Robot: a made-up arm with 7 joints.
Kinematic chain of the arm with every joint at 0, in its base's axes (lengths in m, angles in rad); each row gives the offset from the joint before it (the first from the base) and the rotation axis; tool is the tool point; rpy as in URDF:
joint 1: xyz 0 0 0 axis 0.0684 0.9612 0.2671
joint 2: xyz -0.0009 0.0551 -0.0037 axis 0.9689 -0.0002 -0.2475
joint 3: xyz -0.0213 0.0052 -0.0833 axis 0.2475 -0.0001 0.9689
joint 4: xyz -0.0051 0 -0.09 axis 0.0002 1 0
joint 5: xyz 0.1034 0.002 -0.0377 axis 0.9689 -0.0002 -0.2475
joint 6: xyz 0.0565 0 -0.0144 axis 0.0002 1 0
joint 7: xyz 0.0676 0 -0.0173 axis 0.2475 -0.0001 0.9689
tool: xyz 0 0 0 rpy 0 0.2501 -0.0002
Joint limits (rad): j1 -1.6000..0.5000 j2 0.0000..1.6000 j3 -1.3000..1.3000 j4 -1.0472..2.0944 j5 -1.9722..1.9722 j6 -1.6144..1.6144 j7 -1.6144..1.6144
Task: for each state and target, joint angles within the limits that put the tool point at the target. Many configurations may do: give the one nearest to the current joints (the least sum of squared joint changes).
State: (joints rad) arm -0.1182 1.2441 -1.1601 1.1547 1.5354 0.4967 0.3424
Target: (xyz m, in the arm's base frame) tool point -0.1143 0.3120 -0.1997
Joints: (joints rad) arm 0.5000 1.5935 -1.3000 0.2921 1.6528 0.3663 0.3424
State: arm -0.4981 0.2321 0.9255 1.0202 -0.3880 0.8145 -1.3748
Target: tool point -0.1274 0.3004 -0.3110
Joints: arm 0.1859 0.5163 1.0590 1.3077 -0.3140 0.2289 -1.3748
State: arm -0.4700 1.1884 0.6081 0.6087 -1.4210 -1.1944 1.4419
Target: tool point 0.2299 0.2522 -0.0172
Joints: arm -0.4548 0.8854 0.1704 0.2133 -1.2411 -1.2629 1.4419
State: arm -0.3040 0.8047 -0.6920 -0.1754 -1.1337 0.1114 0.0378
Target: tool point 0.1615 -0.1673 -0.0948
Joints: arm -0.6726 0.0919 -0.9602 -0.2234 -1.1382 0.1456 0.0378
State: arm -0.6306 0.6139 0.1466 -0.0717 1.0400 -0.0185 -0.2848
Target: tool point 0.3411 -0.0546 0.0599
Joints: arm -1.2587 0.1744 -0.1857 0.2401 1.0446 -0.0324 -0.2848
